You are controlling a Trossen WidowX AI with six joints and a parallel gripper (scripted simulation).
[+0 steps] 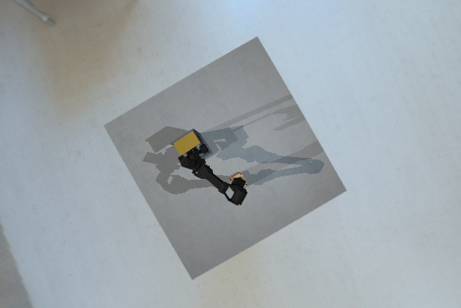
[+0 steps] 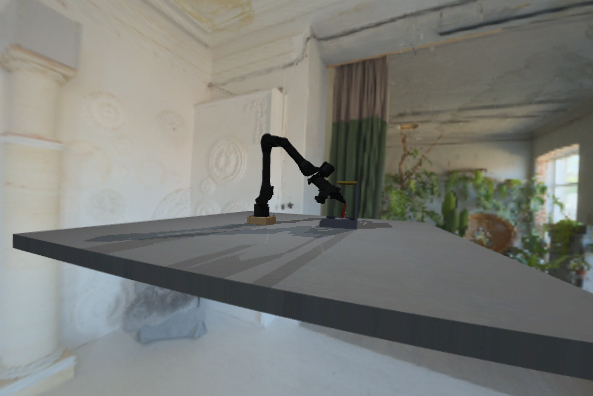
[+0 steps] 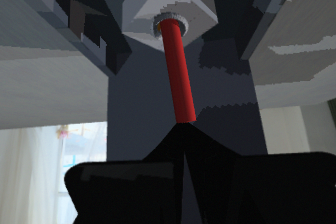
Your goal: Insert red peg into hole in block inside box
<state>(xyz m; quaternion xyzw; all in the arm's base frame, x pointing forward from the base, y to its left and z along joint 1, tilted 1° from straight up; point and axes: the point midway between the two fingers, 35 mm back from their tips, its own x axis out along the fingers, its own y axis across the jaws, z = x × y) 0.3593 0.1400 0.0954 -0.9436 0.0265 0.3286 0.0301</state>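
Right now my gripper tip is 5 cm short of the back wall. Also, from my gripper tip: red peg: 1 cm behind, 4 cm below; then yellow roof: 1 cm ahead, 10 cm above.
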